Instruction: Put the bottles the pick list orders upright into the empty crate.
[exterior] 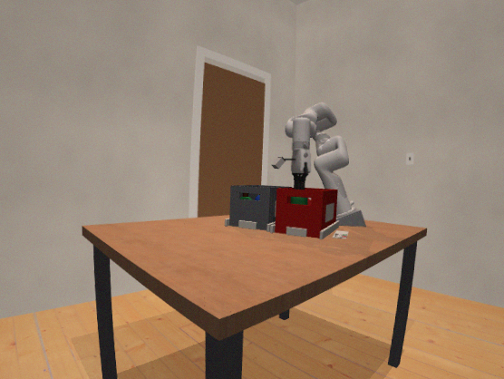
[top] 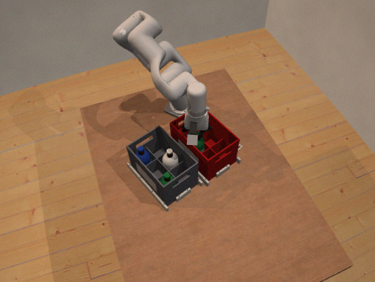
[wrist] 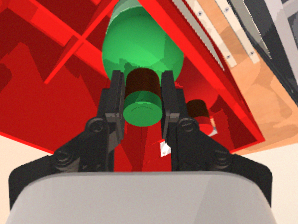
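Right now my hand is 7 cm above the green bottle. From my hand the other things lie so: white bottle 3 cm ahead, 13 cm to the right, 10 cm below; then red bottle 9 cm behind, 3 cm to the right, 10 cm below; then red crate 2 cm behind, 4 cm to the left, 10 cm below.
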